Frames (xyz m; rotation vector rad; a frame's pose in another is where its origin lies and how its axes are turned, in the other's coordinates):
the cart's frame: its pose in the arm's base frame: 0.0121 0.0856 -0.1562 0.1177 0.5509 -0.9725
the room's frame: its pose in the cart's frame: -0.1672 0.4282 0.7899 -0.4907 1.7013 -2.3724
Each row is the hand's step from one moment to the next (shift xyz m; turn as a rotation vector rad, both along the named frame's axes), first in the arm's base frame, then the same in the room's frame.
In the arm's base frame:
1: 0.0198 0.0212 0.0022 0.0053 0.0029 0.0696
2: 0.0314 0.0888 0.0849 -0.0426 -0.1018 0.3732
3: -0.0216 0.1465 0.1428 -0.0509 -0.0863 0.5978
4: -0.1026 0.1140 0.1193 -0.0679 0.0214 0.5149
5: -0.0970 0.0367 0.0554 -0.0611 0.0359 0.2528
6: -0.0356 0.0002 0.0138 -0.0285 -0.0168 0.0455
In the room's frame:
1: -0.0011 -0.0111 -0.0269 0.0429 -0.0544 0.0088
2: 0.0758 -0.0688 -0.0749 0.2204 -0.2645 0.1815
3: 0.1719 -0.0675 -0.0906 0.3773 -0.4225 0.2159
4: 0.1918 -0.0025 -0.0311 0.3833 -0.3325 0.1127
5: 0.1120 0.0285 0.0216 0.2168 -0.1410 0.0453
6: 0.0309 0.0131 0.0182 0.0392 -0.0177 0.0362

